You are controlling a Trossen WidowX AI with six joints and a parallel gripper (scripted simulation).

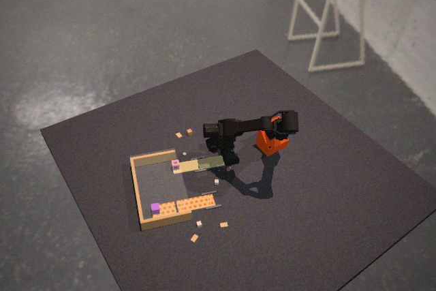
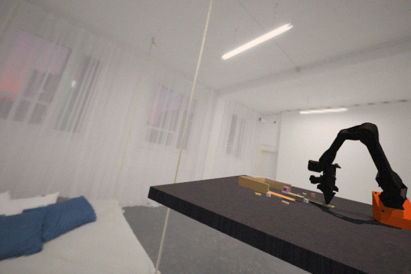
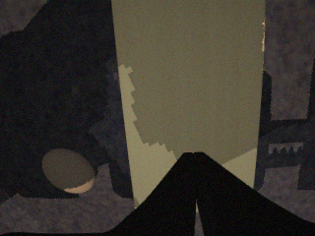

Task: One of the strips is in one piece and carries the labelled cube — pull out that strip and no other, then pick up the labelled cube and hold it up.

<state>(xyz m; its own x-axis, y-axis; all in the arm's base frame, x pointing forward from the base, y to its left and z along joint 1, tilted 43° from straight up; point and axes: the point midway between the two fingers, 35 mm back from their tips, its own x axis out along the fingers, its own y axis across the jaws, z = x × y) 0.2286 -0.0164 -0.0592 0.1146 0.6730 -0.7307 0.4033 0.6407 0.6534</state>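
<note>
The plain strip lies 9 cm ahead of my gripper tip and 4 cm to the right of it. Also, from my gripper tip: labelled cube (20 cm ahead, 10 cm to the right, 2 cm above).
</note>
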